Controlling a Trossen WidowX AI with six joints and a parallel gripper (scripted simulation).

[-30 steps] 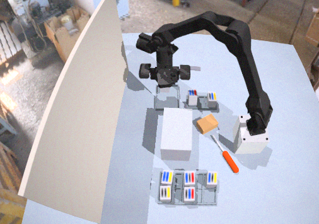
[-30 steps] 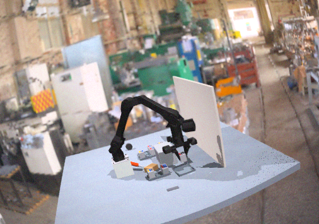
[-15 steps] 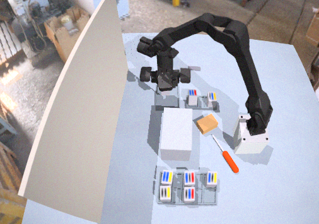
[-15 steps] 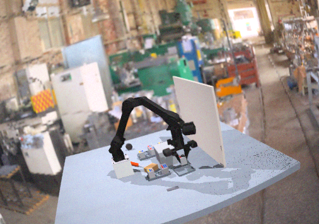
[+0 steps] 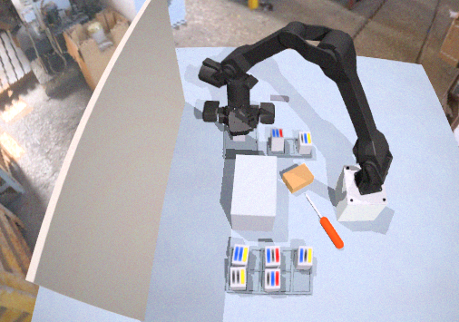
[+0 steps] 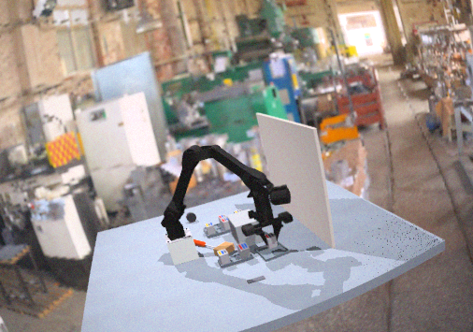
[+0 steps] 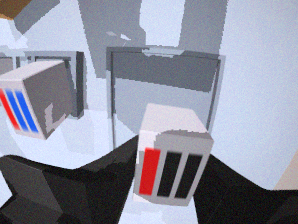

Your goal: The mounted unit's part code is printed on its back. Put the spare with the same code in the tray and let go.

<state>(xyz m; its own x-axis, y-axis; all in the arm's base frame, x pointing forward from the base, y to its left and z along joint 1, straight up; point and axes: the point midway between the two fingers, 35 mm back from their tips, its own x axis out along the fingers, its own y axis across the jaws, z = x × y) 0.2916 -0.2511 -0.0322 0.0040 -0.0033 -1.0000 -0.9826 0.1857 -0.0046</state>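
My gripper tip is 2 cm below the grey spare block. The rest, counted from my gripper tip: cardboard box 16 cm to the left, 14 cm behind, 2 cm below; then rack 14 cm behind, 5 cm to the left, 3 cm below; then dark grey tray 3 cm below.
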